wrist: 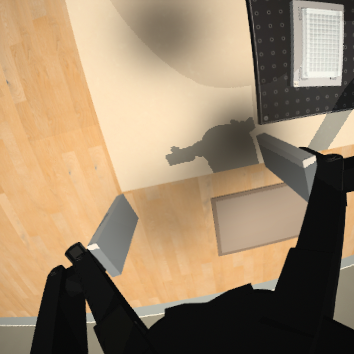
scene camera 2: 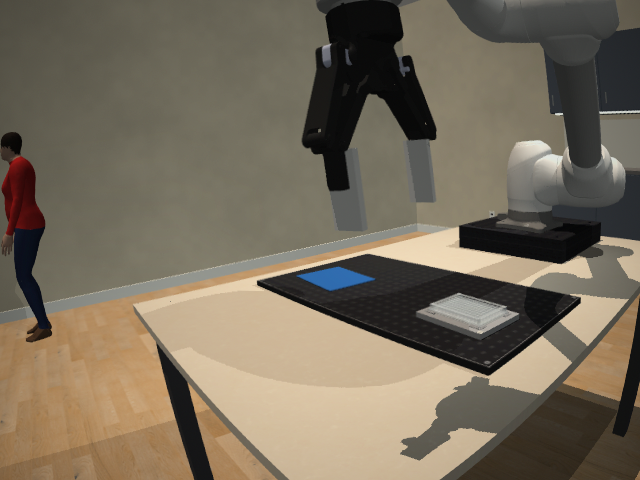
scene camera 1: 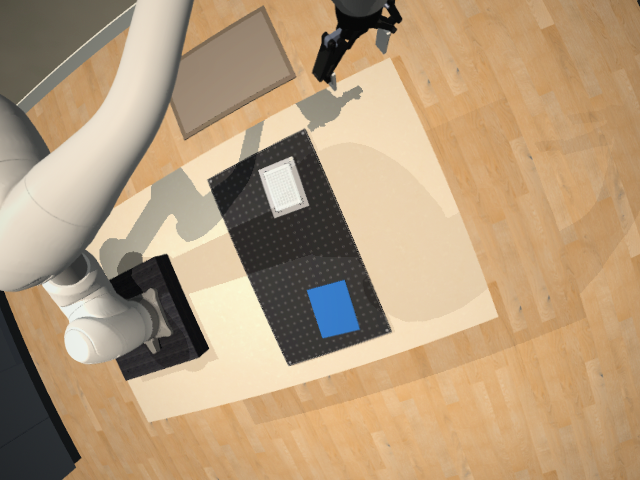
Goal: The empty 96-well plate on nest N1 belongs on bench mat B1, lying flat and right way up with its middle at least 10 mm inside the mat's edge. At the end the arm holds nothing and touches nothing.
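Places are measured from the arm's base along level axes (x back, y right, z up), in centimetres.
Pixels of known places: gripper, fingertip midpoint: point(wrist: 192, 179) point(scene camera 2: 392, 214) point(scene camera 1: 356, 66); arm's base at its link origin: point(scene camera 2: 530, 226) point(scene camera 1: 146, 316).
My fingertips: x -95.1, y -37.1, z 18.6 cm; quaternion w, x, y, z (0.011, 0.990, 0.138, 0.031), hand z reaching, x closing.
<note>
For each thing: its top centre in the pictures, then the offset to it from my fingertips. Level surfaces: height alone.
- 96-well plate at its top centre: point(scene camera 2: 468, 305) point(wrist: 324, 42) point(scene camera 1: 281, 187) dz -21.6, dx +30.9, dy +14.0 cm
- light grey nest N1 at its top centre: point(scene camera 2: 468, 311) point(wrist: 320, 43) point(scene camera 1: 282, 187) dz -22.7, dx +30.9, dy +14.0 cm
- blue bench mat B1 at its surface level: dz -24.0 cm
- black perforated board at its surface level: dz -24.2 cm
- pale table at its surface level: dz -25.5 cm
The 96-well plate point(scene camera 1: 283, 187) point(scene camera 2: 467, 308) point(wrist: 322, 44), clear and whitish, lies flat in the light grey nest N1 point(scene camera 1: 264, 180) point(scene camera 2: 480, 334) point(wrist: 297, 55). The blue bench mat B1 point(scene camera 1: 333, 308) point(scene camera 2: 336, 279) lies flat near the other end of the black board; it does not show in the wrist view. My gripper point(scene camera 1: 357, 66) point(scene camera 2: 387, 214) point(wrist: 192, 179) is open, with nothing between its wide-set fingers. It hangs high in the air, to the side of the plate and well apart from it, near the table's edge in the wrist view.
The black perforated board point(scene camera 1: 305, 248) point(scene camera 2: 403, 281) point(wrist: 275, 65) bears the nest and mat on the pale table point(scene camera 1: 413, 258) point(scene camera 2: 310, 351) point(wrist: 150, 125). The arm's dark base block point(scene camera 1: 180, 315) point(scene camera 2: 506, 245) stands beside the board. A brown panel point(scene camera 1: 232, 72) point(wrist: 260, 217) lies beyond the table. A person point(scene camera 2: 23, 196) stands at the far left.
</note>
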